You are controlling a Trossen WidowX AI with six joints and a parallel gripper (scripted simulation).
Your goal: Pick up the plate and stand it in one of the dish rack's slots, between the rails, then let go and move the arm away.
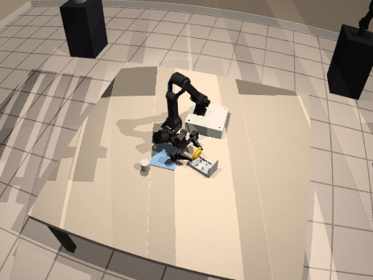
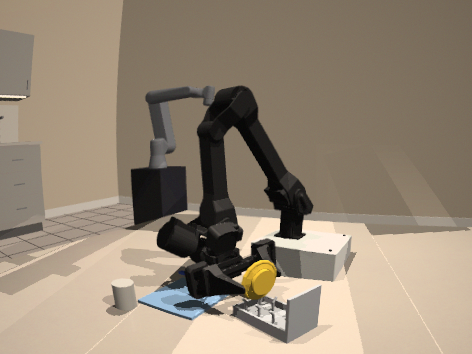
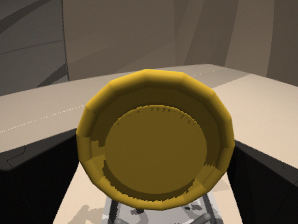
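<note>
My gripper tip is now 40 mm above the grey dish rack, 30 mm to the right of it and 10 mm short of it. From my gripper tip the other things lie so: blue spoon: 210 mm to the right, 100 mm behind, 60 mm below; yellow plate: 10 mm to the right; light blue mat: 160 mm to the right, 70 mm below.
</note>
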